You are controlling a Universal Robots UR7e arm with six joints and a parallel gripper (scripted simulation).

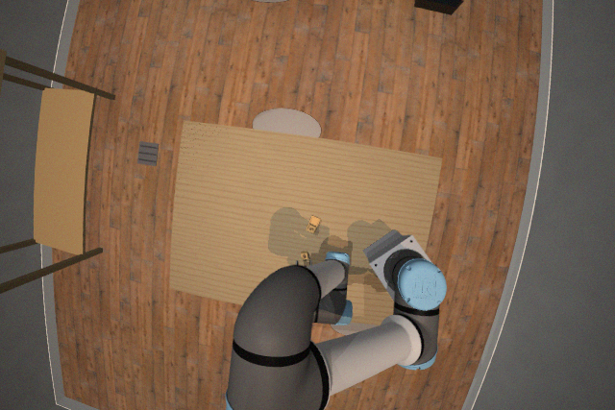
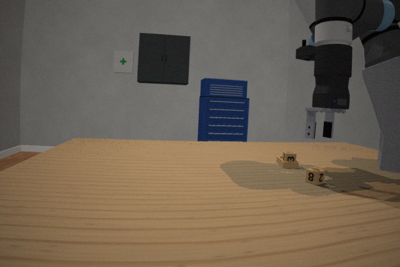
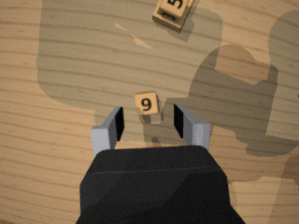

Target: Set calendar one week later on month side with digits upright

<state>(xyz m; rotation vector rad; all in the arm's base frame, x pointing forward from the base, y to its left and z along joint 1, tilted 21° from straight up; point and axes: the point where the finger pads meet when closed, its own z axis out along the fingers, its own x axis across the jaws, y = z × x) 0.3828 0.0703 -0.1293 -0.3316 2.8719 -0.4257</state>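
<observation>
My hand is 10 cm above the wooden date cube. Round my hand: wooden calendar tray (15 cm to the right, 11 cm below, 2 cm behind).
</observation>
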